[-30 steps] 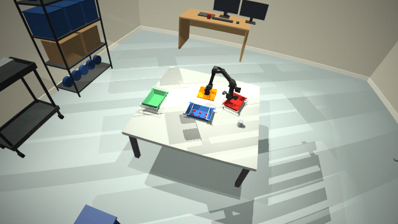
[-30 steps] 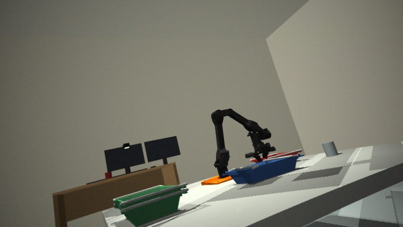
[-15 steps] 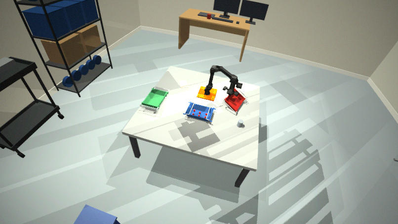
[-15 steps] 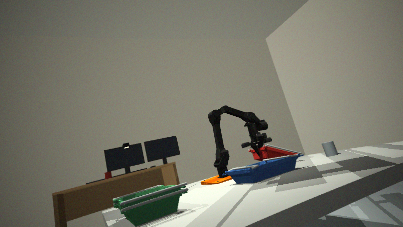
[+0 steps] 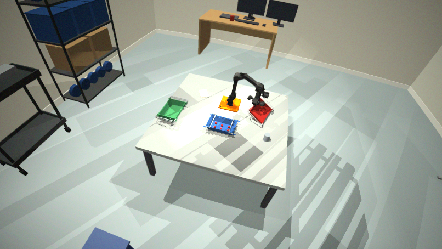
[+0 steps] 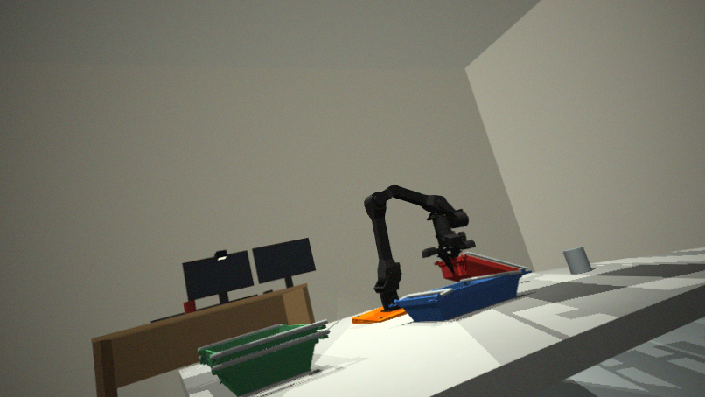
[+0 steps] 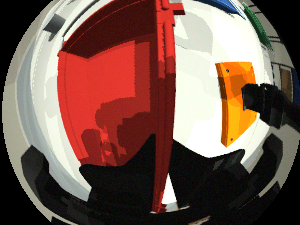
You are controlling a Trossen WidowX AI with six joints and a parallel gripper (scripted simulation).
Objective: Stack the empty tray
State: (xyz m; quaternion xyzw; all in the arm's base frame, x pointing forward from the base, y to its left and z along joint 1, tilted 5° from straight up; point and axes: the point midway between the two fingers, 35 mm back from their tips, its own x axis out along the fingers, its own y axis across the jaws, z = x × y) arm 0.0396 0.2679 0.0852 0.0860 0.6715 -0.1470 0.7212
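Now: gripper tip 3 cm short of the red tray, 8 cm to the right of it and 1 cm above it. The rest, counted from my gripper tip: paper 15 cm behind, 59 cm to the right, 8 cm below; grey cup 35 cm ahead, 16 cm to the left, 4 cm below.
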